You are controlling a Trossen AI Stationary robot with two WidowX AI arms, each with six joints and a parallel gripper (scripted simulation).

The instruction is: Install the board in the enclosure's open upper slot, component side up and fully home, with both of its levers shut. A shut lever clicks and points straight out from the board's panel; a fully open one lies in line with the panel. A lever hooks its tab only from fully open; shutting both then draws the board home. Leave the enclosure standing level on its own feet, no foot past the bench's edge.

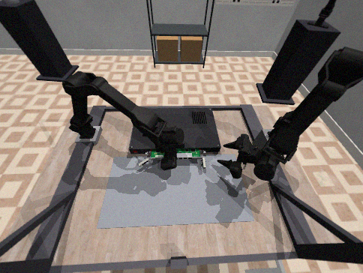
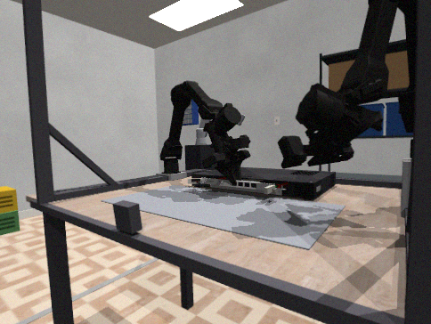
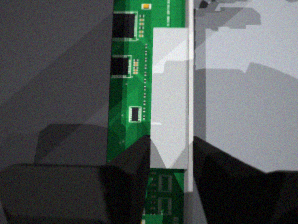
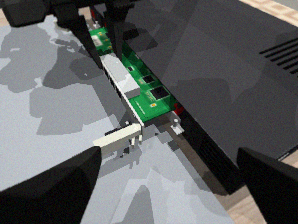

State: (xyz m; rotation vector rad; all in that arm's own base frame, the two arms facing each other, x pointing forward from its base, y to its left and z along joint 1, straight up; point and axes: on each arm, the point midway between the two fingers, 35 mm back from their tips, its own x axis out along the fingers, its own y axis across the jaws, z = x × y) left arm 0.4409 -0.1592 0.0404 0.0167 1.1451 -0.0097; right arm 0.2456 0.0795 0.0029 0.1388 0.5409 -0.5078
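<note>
The green board is 30 mm below my left hand. Round my left hand: enclosure 150 mm ahead, 10 mm to the left, 30 mm below; then grey mat 120 mm behind, 30 mm to the right, 70 mm below.
</note>
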